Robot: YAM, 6 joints.
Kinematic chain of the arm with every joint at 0, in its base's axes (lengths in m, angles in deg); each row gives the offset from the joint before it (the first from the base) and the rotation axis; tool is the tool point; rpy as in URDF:
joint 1: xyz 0 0 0.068 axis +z
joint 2: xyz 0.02 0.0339 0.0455 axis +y
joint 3: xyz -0.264 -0.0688 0 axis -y
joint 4: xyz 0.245 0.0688 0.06 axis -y
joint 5: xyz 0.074 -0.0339 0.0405 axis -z
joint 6: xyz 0.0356 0 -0.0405 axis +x
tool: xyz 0 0 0 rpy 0 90 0
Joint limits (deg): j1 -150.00..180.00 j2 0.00..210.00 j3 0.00..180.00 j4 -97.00..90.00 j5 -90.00..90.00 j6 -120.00..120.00
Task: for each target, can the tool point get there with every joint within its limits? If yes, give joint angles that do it. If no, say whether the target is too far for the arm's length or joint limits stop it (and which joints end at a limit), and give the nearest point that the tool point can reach.
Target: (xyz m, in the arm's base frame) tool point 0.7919 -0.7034 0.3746
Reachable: no: too far | nearest point 0.4688 -0.4164 0.2660 | short by 0.446 m
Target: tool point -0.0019 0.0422 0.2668
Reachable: yes | joints 41.96 18.74 39.27 -77.20 -66.57 72.12
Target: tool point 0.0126 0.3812 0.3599
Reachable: yes | joints 88.85 99.27 100.49 -47.77 7.97 -19.39
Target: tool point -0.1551 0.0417 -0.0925
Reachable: yes | joints 152.66 156.27 40.55 -12.98 -73.80 -24.87
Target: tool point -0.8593 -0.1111 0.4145
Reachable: no: too far | nearest point -0.6070 -0.0123 0.3240 | short by 0.286 m
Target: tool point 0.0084 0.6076 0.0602
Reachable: yes | joints 89.56 189.88 158.87 68.65 6.07 65.44
